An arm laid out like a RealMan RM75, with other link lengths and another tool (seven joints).
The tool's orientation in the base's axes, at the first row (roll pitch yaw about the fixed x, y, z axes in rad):
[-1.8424, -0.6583, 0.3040]
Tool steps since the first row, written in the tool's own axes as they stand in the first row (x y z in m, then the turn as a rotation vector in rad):
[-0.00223, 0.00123, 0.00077, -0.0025, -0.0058, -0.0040]
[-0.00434, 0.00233, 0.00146, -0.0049, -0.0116, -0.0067]
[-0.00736, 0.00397, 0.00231, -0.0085, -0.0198, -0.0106]
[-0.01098, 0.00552, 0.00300, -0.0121, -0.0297, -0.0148]
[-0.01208, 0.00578, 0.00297, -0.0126, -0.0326, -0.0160]
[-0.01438, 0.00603, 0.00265, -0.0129, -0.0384, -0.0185]
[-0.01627, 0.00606, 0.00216, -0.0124, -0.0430, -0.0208]
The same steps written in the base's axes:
[-0.00099, 0.00012, -0.00246, -0.0051, -0.0040, 0.0037]
[-0.00197, 0.00020, -0.00474, -0.0103, -0.0067, 0.0073]
[-0.00331, 0.00018, -0.00802, -0.0177, -0.0107, 0.0121]
[-0.00514, -0.00013, -0.01156, -0.0263, -0.0148, 0.0184]
[-0.00579, -0.00044, -0.01243, -0.0284, -0.0159, 0.0205]
[-0.00733, -0.00132, -0.01395, -0.0320, -0.0179, 0.0253]
[-0.00867, -0.00224, -0.01503, -0.0343, -0.0197, 0.0296]

